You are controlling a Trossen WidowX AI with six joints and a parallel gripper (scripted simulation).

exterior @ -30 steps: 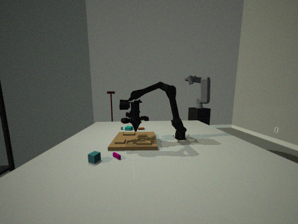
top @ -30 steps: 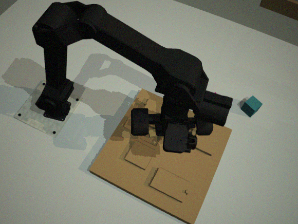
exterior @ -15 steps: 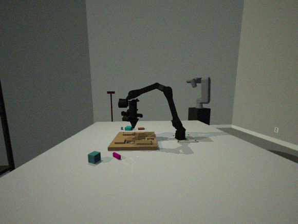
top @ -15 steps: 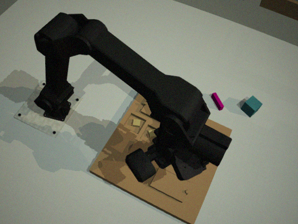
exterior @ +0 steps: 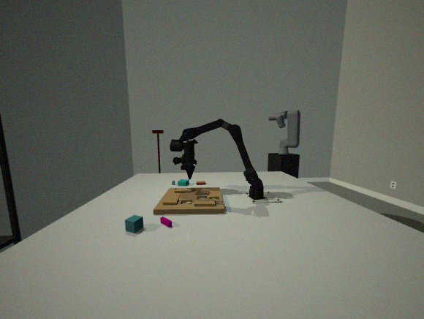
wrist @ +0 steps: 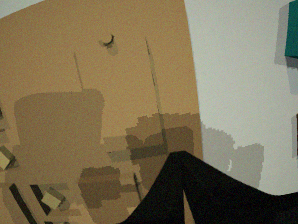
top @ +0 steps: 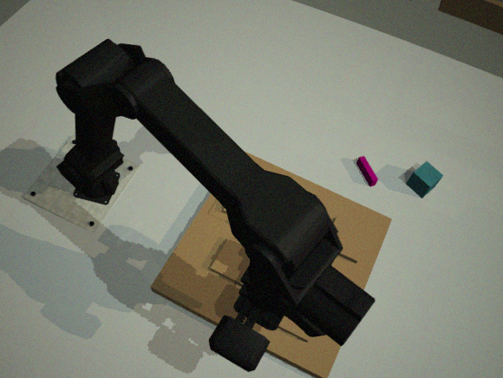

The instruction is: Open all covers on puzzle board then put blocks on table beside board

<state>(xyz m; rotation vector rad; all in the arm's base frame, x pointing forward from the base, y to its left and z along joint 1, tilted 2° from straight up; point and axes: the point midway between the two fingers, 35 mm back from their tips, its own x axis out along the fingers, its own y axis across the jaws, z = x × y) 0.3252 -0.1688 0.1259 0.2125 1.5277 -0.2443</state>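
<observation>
Now: the tan puzzle board 120 mm to the left of my gripper tip, 60 mm below it and 10 mm ahead of it. Also, from my gripper tip: orange block (160 mm to the right, 100 mm behind, 70 mm below); then teal block (180 mm to the right, 70 mm below, 20 mm ahead); then small teal piece (200 mm to the right, 80 mm ahead, 70 mm below).
</observation>
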